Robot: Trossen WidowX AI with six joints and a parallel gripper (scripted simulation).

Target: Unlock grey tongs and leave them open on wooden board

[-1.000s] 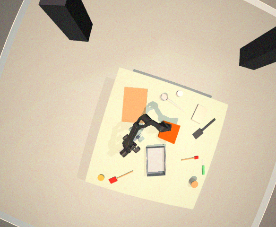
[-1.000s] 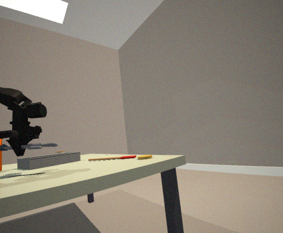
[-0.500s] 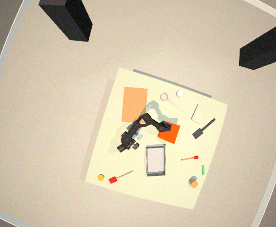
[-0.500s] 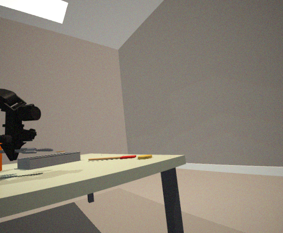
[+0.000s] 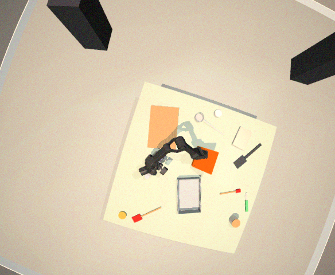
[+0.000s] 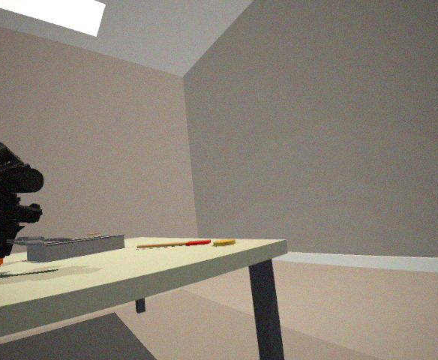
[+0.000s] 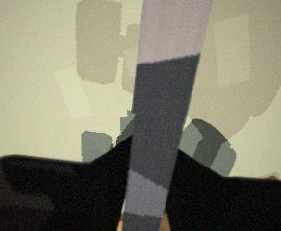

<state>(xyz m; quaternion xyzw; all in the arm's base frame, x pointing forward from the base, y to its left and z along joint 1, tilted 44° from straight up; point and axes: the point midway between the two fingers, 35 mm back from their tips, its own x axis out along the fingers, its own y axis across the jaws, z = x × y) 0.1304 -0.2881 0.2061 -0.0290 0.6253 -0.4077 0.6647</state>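
Right now my gripper tip is 300 mm past the wooden board, 10 mm to the left of it and 40 mm above it. Round my gripper tip: yellow disc: 530 mm ahead, 240 mm to the right, 40 mm below; then roasting tin: 240 mm ahead, 300 mm to the left, 20 mm below; then white disc: 500 mm behind, 440 mm to the left, 30 mm below.
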